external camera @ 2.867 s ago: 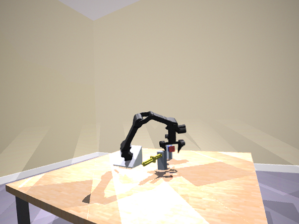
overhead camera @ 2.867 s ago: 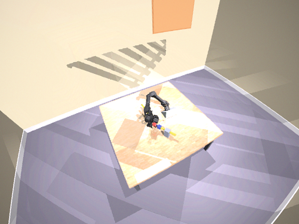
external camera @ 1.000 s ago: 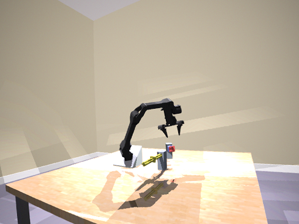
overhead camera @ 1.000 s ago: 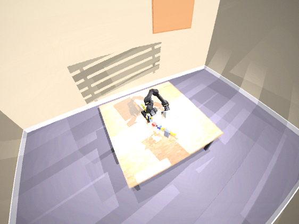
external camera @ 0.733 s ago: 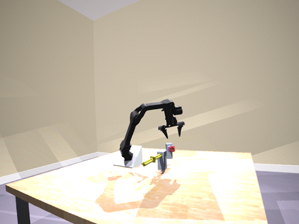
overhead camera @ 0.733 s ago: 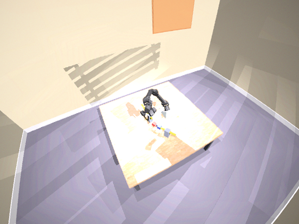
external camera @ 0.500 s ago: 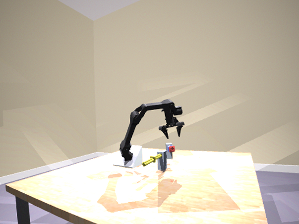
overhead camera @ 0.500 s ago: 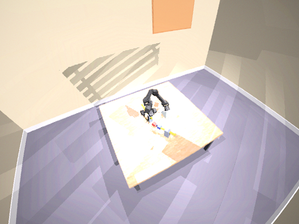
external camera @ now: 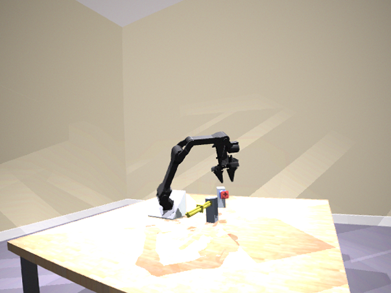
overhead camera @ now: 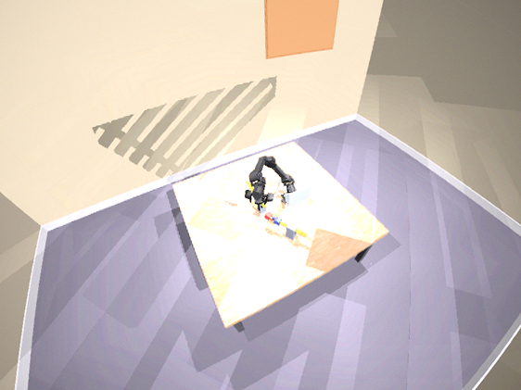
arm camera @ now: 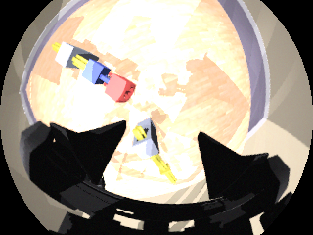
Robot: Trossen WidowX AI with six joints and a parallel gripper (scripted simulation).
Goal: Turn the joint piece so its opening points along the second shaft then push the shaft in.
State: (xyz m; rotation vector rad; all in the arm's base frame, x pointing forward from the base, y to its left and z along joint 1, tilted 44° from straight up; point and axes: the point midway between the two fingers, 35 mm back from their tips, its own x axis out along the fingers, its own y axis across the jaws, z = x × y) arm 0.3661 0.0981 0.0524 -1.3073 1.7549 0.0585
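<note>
The red square joint piece lies 90 mm below my gripper tip, 80 mm to the left of it and 40 mm behind it.
</note>
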